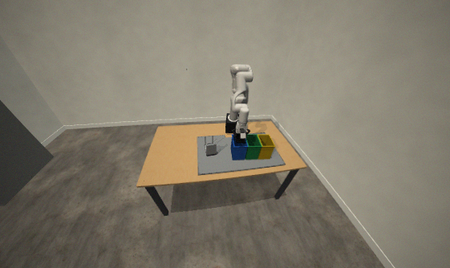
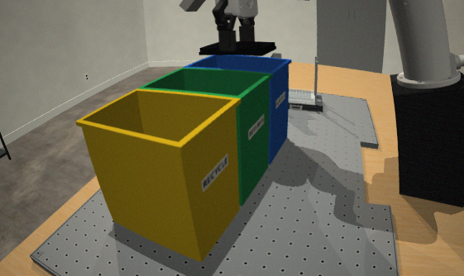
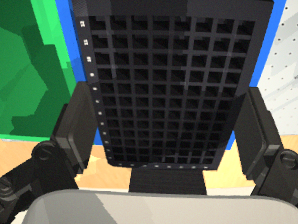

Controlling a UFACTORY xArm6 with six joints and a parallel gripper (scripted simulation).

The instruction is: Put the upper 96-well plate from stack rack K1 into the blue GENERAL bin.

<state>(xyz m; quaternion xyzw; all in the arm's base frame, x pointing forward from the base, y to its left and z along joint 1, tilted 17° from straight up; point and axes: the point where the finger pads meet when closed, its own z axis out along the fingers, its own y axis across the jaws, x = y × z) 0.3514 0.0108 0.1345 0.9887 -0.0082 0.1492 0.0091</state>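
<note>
My gripper is now 10 mm above the black 96-well plate. The rest, counted from my hand: blue bin 130 mm below; green bin 130 mm to the left, 130 mm below; yellow recycle bin 260 mm to the left, 130 mm below.
</note>
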